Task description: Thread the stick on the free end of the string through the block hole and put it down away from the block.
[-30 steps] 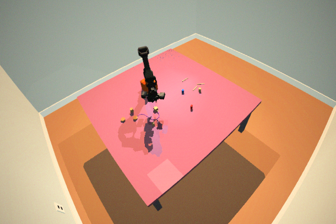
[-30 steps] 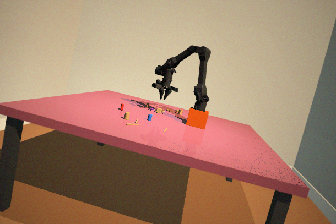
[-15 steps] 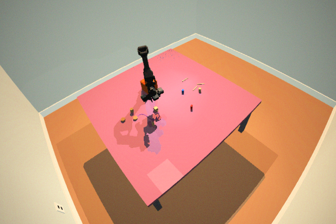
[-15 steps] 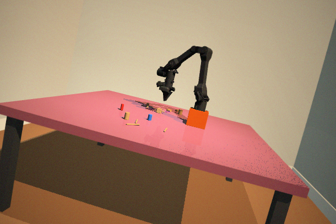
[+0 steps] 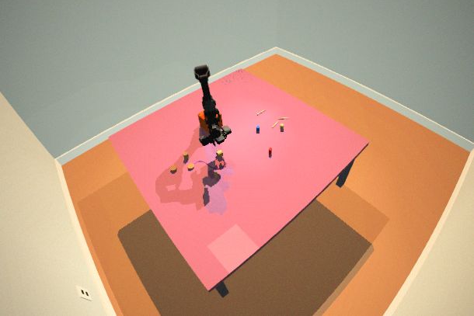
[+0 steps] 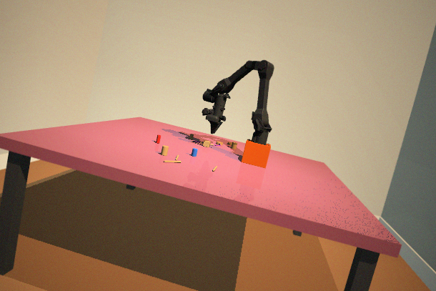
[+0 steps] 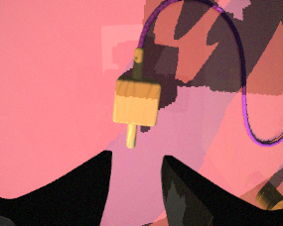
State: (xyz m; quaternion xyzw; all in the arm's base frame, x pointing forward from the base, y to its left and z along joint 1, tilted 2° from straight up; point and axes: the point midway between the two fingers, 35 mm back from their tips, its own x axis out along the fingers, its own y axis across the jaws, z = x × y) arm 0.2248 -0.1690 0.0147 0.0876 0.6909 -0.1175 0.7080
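Right now my gripper tip is 2 cm short of the wooden block and 6 cm above it. The rest, counted from my gripper tip: round wooden button (6 cm behind, 18 cm to the right, 7 cm below); then thin wooden stick (3 cm ahead, 1 cm to the right, 6 cm below); then red peg (25 cm ahead, 20 cm to the left, 6 cm below).
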